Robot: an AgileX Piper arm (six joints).
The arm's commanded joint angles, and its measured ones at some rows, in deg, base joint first. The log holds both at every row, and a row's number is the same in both.
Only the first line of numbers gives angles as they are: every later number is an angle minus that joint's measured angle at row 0.
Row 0, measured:
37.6 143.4 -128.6 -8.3 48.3 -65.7
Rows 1 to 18, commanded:
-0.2 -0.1 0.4 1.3 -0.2 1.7
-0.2 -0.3 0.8 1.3 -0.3 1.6
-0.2 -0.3 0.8 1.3 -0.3 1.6
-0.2 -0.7 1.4 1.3 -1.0 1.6
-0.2 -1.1 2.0 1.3 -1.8 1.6
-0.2 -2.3 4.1 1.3 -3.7 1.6
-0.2 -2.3 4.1 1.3 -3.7 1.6
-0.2 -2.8 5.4 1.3 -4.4 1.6
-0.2 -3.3 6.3 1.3 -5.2 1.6
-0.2 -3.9 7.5 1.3 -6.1 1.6
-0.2 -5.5 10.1 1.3 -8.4 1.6
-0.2 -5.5 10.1 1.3 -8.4 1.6
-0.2 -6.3 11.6 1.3 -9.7 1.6
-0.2 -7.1 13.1 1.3 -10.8 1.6
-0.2 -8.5 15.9 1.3 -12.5 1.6
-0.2 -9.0 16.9 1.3 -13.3 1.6
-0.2 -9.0 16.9 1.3 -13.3 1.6
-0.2 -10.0 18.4 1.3 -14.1 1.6
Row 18, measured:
0.0 -7.6 15.1 1.0 -11.5 1.4
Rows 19 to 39, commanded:
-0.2 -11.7 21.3 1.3 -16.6 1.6
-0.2 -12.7 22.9 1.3 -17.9 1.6
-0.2 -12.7 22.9 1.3 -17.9 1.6
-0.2 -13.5 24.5 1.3 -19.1 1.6
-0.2 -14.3 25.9 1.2 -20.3 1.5
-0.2 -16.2 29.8 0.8 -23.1 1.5
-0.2 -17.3 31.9 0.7 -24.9 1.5
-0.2 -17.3 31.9 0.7 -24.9 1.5
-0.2 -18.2 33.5 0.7 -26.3 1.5
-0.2 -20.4 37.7 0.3 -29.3 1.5
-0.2 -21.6 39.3 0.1 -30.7 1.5
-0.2 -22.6 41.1 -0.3 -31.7 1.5
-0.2 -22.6 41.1 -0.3 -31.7 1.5
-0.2 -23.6 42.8 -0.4 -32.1 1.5
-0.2 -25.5 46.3 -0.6 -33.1 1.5
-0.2 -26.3 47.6 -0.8 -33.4 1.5
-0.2 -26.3 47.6 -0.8 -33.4 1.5
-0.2 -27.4 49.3 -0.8 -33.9 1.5
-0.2 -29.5 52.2 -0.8 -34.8 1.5
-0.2 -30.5 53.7 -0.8 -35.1 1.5
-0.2 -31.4 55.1 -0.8 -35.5 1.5
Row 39, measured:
0.0 -28.5 52.0 -0.6 -34.0 1.4
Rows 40 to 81, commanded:
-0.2 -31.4 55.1 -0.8 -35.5 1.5
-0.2 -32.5 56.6 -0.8 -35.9 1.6
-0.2 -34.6 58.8 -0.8 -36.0 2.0
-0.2 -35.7 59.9 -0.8 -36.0 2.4
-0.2 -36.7 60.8 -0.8 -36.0 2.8
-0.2 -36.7 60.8 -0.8 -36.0 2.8
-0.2 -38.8 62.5 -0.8 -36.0 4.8
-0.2 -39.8 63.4 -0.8 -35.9 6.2
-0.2 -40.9 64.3 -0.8 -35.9 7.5
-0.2 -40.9 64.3 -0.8 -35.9 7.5
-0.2 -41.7 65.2 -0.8 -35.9 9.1
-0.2 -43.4 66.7 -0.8 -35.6 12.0
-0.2 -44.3 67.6 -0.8 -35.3 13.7
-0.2 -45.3 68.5 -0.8 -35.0 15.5
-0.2 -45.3 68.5 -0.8 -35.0 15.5
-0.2 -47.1 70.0 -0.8 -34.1 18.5
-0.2 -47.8 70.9 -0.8 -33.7 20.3
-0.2 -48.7 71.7 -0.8 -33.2 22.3
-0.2 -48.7 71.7 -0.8 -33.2 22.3
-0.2 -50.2 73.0 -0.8 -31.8 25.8
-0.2 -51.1 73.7 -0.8 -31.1 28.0
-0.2 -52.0 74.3 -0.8 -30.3 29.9
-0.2 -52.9 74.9 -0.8 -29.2 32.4
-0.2 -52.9 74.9 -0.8 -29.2 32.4
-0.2 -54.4 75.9 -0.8 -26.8 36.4
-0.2 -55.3 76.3 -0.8 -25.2 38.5
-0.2 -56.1 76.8 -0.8 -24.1 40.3
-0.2 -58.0 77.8 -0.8 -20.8 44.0
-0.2 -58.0 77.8 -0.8 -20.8 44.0
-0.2 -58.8 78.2 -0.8 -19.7 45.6
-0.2 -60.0 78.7 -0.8 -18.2 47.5
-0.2 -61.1 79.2 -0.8 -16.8 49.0
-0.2 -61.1 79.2 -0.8 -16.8 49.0
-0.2 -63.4 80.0 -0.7 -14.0 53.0
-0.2 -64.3 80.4 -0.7 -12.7 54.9
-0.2 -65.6 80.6 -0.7 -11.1 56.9
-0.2 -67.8 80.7 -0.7 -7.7 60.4
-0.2 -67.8 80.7 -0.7 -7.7 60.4
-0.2 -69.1 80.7 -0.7 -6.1 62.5
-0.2 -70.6 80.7 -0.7 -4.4 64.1
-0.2 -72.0 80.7 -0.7 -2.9 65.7
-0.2 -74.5 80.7 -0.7 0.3 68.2
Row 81, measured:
0.0 -71.4 80.5 -0.6 -4.2 64.2
